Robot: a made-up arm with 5 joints.
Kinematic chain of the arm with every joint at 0, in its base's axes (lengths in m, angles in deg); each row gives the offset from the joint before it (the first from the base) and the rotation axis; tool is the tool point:
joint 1: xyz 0 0 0.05 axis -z
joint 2: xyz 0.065 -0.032 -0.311 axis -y
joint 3: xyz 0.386 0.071 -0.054 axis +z
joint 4: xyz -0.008 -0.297 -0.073 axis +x
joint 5: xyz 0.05 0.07 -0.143 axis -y
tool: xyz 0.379 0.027 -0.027
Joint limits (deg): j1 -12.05..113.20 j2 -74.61..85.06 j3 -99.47..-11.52 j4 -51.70..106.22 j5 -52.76..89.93
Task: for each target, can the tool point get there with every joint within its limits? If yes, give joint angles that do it. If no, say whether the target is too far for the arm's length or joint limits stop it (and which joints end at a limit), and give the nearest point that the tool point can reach.
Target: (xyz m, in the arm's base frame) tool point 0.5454 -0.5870 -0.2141
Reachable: yes | joints 32.09 6.64 -31.75 88.79 -13.17
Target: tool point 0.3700 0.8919 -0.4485
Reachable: no: joint limits stop it (at a limit: joint 1, joint 2, joint 3, joint 5) | nearest point 0.0690 0.5282 -0.3875 | short by 0.476 m
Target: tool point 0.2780 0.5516 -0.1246
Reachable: no: joint limits stop it (at a limit: joint 1, joint 2, joint 3, joint 5) | nearest point 0.0861 0.4812 -0.1643 | short by 0.208 m
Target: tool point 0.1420 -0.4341 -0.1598
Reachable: yes | joints 16.39 42.86 -91.96 77.61 7.84
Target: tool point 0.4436 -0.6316 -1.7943
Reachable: no: too far | nearest point 0.2745 -0.3908 -1.0597 | short by 0.791 m
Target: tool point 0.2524 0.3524 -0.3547
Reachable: no: joint limits stop it (at a limit: joint 1, joint 3, joint 4, joint 5) | nearest point 0.0859 0.4771 -0.3641 | short by 0.208 m
